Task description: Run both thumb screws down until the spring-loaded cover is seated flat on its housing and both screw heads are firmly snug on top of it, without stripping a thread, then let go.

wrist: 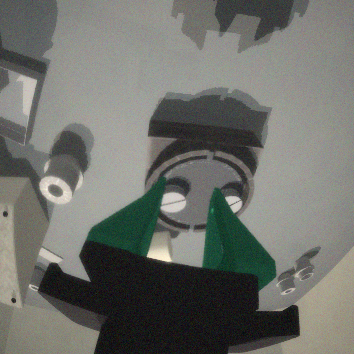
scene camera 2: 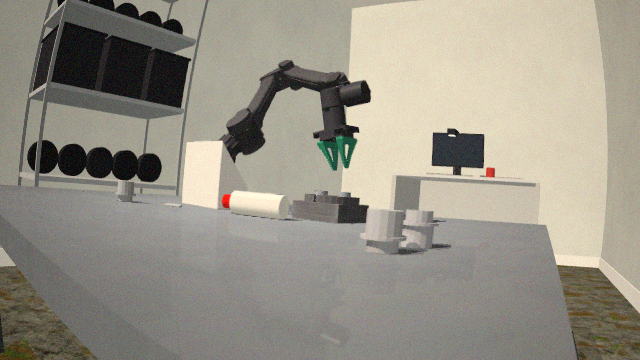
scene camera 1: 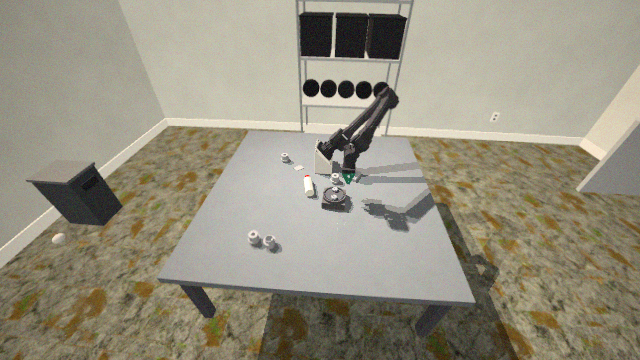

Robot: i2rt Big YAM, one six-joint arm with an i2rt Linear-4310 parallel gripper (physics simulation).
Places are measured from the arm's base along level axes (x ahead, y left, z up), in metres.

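Pixels of known places: gripper, fingertip midpoint: [wrist: 188, 188] [scene camera 2: 340, 169] [scene camera 1: 348, 182]; arm's base at its link origin: [scene camera 2: 214, 162] [scene camera 1: 324, 151].
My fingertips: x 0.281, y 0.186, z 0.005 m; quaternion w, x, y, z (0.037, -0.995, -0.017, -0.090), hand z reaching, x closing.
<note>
For each thing: its middle in the pictures, then the offset to it from my fingertips.
- dark square housing at the middle of its body: [wrist: 197, 181] [scene camera 2: 331, 208] [scene camera 1: 334, 197] 0.034 m ahead, 0.067 m right, 0.093 m down
- white bottle with a red cap, body centre: [scene camera 2: 253, 204] [scene camera 1: 308, 184] 0.046 m back, 0.233 m right, 0.096 m down
- grey flanged piece at the middle of its body: [wrist: 61, 177] [scene camera 1: 334, 178] 0.136 m back, 0.089 m right, 0.096 m down
The dark square housing [scene camera 1: 331, 205] [scene camera 2: 315, 211] [wrist: 205, 132] stands on the table. Its round grey cover [wrist: 201, 175] lies inside a ring. Two slotted screw heads stand on the cover: the left one [wrist: 174, 203] and the right one [wrist: 234, 202], which is partly behind a finger in the wrist view. Both heads stand above the cover; whether the cover is seated flat cannot be told. My gripper [scene camera 1: 348, 182] [scene camera 2: 341, 168] [wrist: 188, 188] has green fingers pointing down, partly open with a narrow gap and empty. It hangs above the housing, touching neither screw.
A white bottle with a red cap [scene camera 1: 309, 186] [scene camera 2: 259, 204] lies beside the housing. One grey flanged piece [scene camera 1: 335, 178] [wrist: 61, 182] stands behind it; two more [scene camera 1: 254, 237] [scene camera 1: 270, 243] stand at the front left. A white block [scene camera 1: 322, 159] [scene camera 2: 202, 172] stands at the arm's base.
</note>
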